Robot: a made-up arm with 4 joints.
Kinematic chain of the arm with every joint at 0, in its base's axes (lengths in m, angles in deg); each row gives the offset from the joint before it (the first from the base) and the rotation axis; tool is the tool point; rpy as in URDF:
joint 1: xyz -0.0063 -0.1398 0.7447 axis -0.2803 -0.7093 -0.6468
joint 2: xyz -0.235 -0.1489 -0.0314 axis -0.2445 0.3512 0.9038
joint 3: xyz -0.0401 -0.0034 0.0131 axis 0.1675 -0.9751 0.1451
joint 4: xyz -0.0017 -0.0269 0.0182 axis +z
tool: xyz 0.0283 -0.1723 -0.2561 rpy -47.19 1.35 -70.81
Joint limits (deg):
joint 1: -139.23..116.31
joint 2: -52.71..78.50
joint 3: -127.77..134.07
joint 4: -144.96..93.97
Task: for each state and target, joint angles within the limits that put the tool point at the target. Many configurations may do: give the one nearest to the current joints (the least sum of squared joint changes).
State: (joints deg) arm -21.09 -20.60 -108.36 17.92
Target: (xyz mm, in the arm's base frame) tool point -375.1 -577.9 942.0
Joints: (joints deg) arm -25.26 -11.61 -122.77 9.63
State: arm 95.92 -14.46 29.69 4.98
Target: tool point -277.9 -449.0 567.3
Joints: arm 48.55 -52.71 57.10 5.17
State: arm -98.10 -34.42 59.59 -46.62
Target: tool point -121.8 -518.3 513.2
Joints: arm -101.88 -34.44 37.09 -33.76
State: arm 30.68 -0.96 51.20 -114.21
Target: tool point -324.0 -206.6 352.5
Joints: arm 27.88 3.53 11.03 -116.74
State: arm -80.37 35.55 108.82 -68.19
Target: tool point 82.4 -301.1 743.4
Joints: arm -27.93 3.06 129.78 -51.95
